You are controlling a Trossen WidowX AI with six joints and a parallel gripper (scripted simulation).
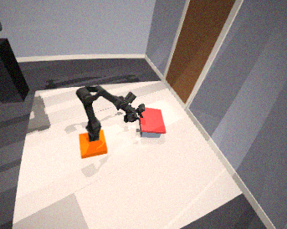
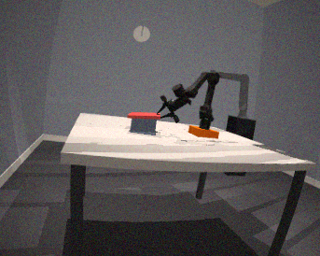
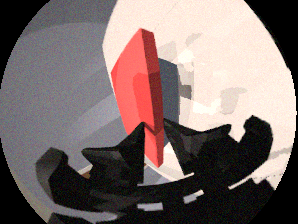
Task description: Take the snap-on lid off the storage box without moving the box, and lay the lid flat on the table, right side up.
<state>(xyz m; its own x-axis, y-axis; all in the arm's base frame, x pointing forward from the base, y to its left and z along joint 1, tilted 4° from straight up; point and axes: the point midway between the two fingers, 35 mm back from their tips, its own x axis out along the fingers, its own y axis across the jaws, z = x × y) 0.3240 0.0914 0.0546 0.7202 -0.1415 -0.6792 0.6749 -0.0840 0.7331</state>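
The red lid is 80 mm ahead of my gripper tip and 10 mm to the right of it. The rest, counted from my gripper tip: storage box: 70 mm ahead, 50 mm below, 10 mm to the right.
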